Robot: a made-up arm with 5 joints.
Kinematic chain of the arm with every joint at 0, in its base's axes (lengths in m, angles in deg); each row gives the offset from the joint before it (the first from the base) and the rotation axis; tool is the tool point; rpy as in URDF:
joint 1: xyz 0.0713 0 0.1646 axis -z
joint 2: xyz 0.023 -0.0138 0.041 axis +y
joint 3: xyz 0.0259 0 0.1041 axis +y
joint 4: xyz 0.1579 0 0.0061 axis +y
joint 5: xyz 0.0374 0.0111 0 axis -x
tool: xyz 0 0 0 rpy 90 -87.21 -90
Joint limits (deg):
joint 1: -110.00..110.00
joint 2: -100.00..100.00
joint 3: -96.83..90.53
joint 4: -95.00..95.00
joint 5: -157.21..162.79
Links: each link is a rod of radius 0.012 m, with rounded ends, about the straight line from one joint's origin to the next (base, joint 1, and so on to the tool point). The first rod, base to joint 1, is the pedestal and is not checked.
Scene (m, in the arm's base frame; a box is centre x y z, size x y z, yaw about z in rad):
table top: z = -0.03
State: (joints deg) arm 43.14 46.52 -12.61 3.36 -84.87
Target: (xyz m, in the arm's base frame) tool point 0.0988 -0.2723 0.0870
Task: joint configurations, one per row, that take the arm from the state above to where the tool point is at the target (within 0.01 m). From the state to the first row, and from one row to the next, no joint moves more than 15 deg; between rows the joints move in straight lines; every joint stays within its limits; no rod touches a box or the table.
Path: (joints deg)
1: 56.65 54.00 -16.67 2.37 -84.87
2: 70.16 61.47 -20.74 1.37 -84.87
3: 83.67 68.95 -24.80 0.38 -84.87

